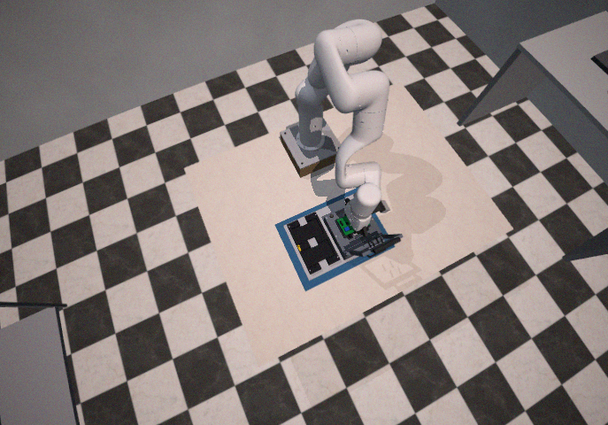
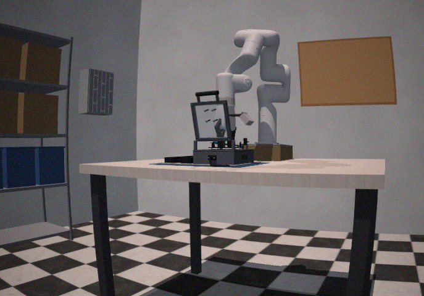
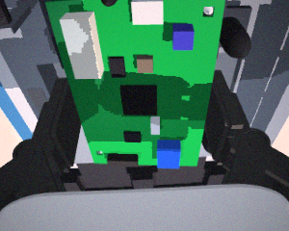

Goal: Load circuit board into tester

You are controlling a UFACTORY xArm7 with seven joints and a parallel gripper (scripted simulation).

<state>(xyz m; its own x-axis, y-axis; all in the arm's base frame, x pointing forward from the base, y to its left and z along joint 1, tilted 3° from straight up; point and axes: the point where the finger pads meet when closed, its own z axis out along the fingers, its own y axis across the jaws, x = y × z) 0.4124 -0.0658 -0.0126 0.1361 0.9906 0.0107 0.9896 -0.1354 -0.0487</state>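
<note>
The green circuit board lies right at my hand. The rest, counted from my hand: tester lid: 12 cm ahead, 1 cm to the right, 10 cm above; then latch hook: 5 cm behind, 7 cm to the left, 1 cm above.
</note>
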